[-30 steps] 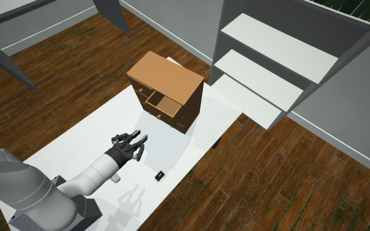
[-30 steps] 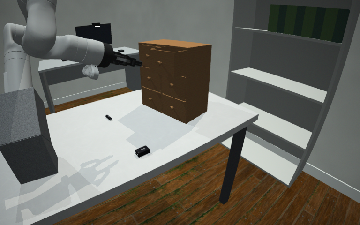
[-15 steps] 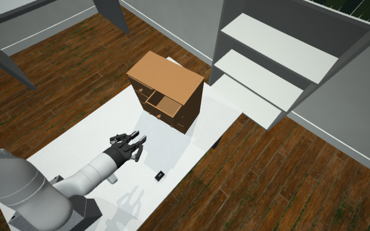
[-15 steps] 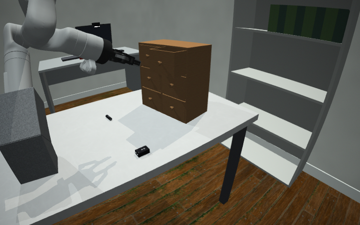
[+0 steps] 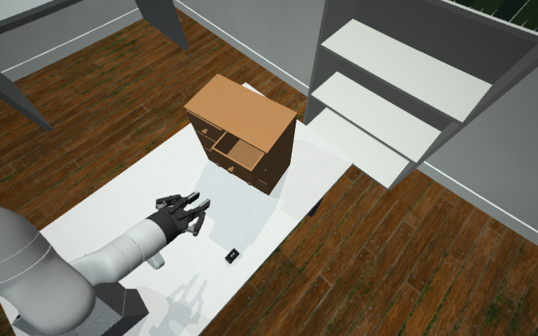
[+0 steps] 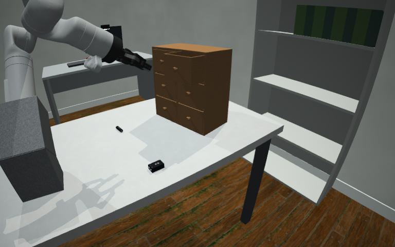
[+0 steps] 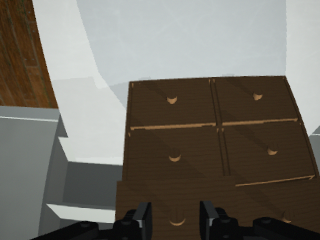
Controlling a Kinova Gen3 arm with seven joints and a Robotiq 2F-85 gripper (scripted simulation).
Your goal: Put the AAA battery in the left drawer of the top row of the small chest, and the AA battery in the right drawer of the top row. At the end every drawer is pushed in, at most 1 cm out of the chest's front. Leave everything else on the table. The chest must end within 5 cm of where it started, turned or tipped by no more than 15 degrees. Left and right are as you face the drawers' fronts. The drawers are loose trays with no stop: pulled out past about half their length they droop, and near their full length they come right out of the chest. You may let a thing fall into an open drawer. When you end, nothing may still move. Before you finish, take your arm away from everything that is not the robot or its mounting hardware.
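Now: hand 310 mm above the black AA battery, 220 mm to the right of it and 30 mm past it. The rest, counted from my hand: blue AAA battery: 250 mm ahead, 160 mm to the left, 80 mm below; then black box: 300 mm below, 100 mm to the right, 50 mm behind.
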